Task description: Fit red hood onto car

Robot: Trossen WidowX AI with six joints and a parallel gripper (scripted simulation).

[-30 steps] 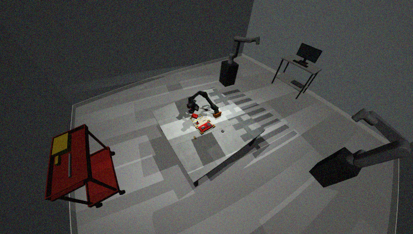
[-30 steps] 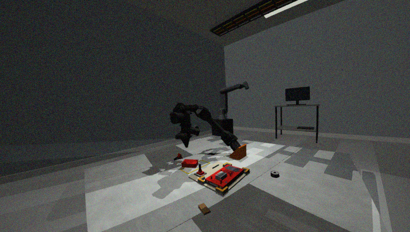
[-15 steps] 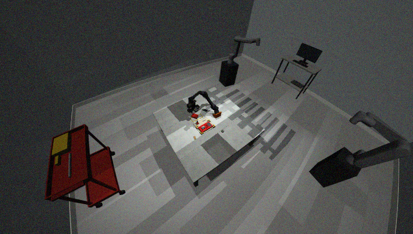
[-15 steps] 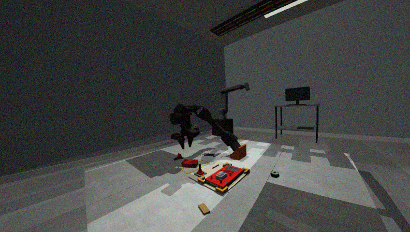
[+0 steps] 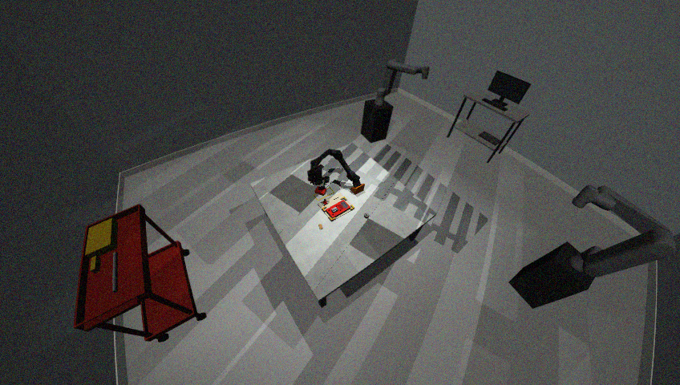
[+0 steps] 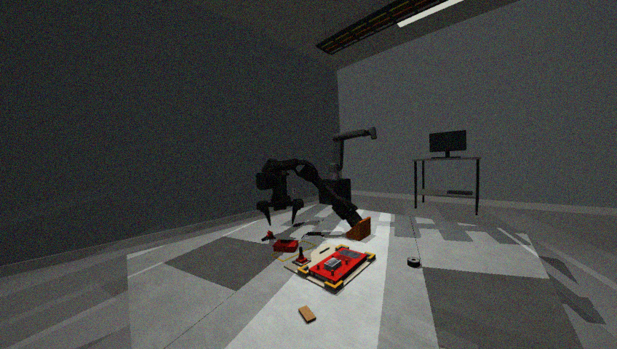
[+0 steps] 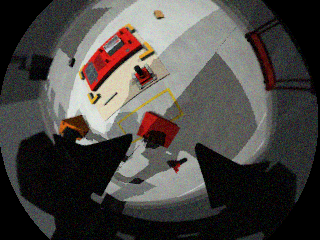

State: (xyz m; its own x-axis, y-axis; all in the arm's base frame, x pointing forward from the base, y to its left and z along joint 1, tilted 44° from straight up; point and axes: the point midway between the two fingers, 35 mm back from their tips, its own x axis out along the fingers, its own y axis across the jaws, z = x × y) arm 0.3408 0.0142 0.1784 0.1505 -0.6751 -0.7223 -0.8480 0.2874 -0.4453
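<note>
Right now the red hood is 100 mm below my gripper tip, 20 mm to the right of it and 20 mm behind it. From my gripper tip the other things lie so: small wooden block (340 mm to the left, 140 mm ahead, 110 mm below); then grey engine block (260 mm to the left, 90 mm below, 40 mm behind).
</note>
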